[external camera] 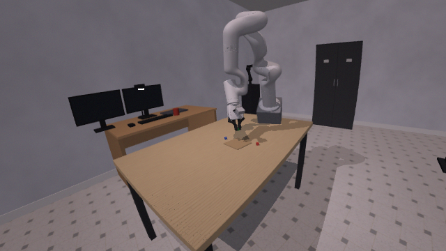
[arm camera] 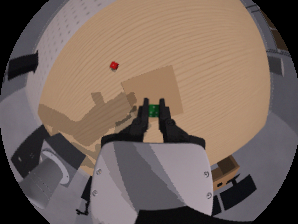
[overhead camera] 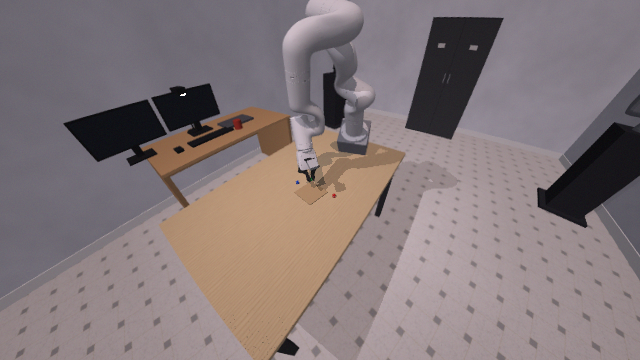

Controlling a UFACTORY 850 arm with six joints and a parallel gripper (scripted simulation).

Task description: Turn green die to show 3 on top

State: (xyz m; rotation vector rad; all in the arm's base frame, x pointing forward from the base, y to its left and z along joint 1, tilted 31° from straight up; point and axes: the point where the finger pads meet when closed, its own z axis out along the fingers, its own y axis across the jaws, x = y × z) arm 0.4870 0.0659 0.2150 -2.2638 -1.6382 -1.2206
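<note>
Right now my hand is 20 mm above the green die. Also, from my hand: red die (70 mm behind, 110 mm to the left, 110 mm below); then tan mat (10 mm to the right, 120 mm below); then blue die (10 mm ahead, 130 mm to the right, 110 mm below).
</note>
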